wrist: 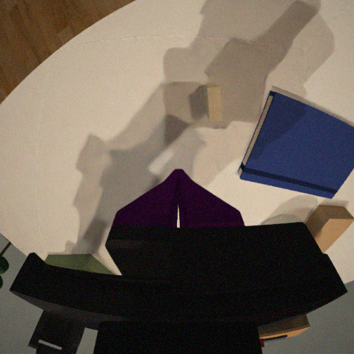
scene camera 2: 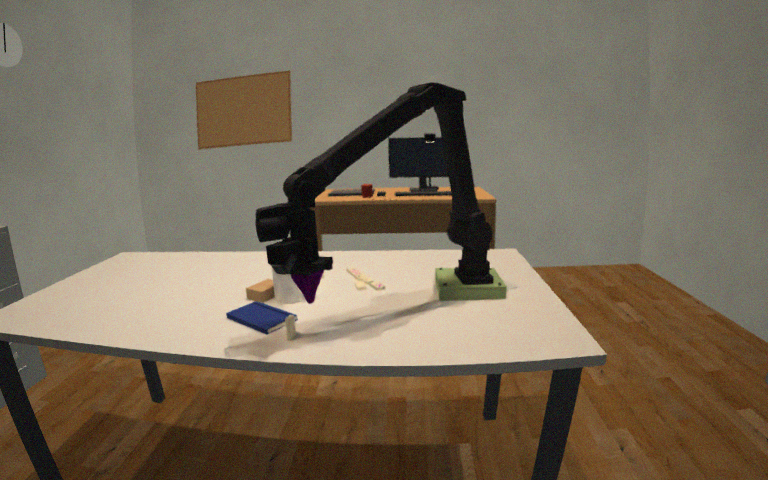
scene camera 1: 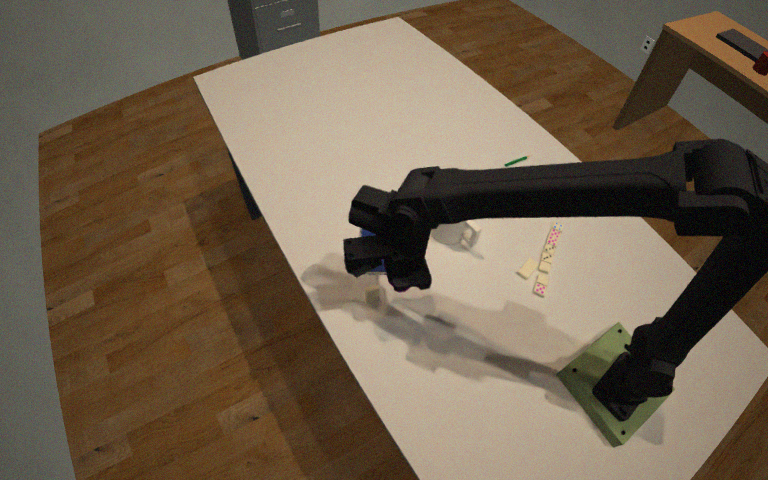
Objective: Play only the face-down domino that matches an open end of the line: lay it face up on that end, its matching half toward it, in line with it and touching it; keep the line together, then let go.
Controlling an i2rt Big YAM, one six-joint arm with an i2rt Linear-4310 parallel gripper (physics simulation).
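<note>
A cream domino stands upright near the table's edge, beside the blue book; its pips do not show. The domino line lies face up, with pink pips at its near end and pink and blue pips toward its far end. A face-down domino lies at an angle close beside the line. My gripper is shut and empty, pointing down above the table, apart from the standing domino. In the scene camera 1 view the arm hides most of the fingers.
The blue book lies beside the standing domino. A white mug and a wooden block stand behind the gripper. A green pencil lies beyond the arm. The green base carries the arm.
</note>
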